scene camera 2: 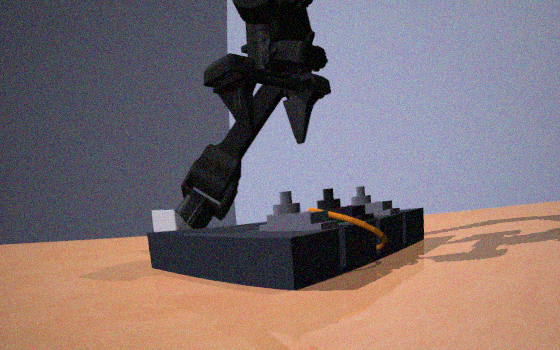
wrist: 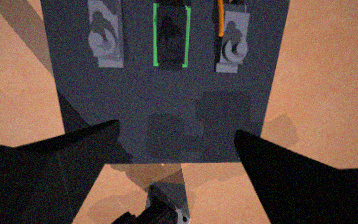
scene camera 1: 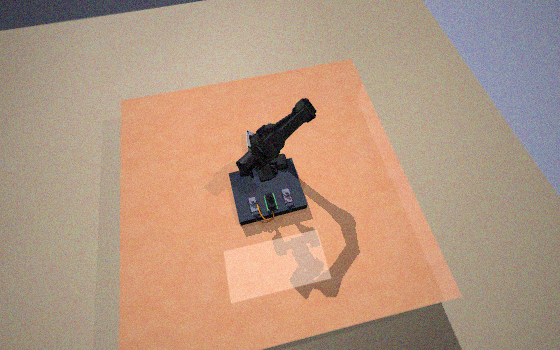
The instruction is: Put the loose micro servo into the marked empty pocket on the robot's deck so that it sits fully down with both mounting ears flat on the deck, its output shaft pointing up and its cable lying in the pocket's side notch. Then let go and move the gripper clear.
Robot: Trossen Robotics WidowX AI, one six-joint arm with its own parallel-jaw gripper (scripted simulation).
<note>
My gripper (scene camera 2: pixel 276 140) is open, with nothing in its grasp. I also see a micro servo (scene camera 2: pixel 355 215).
My gripper shows as well in the wrist view (wrist: pixel 179 130).
</note>
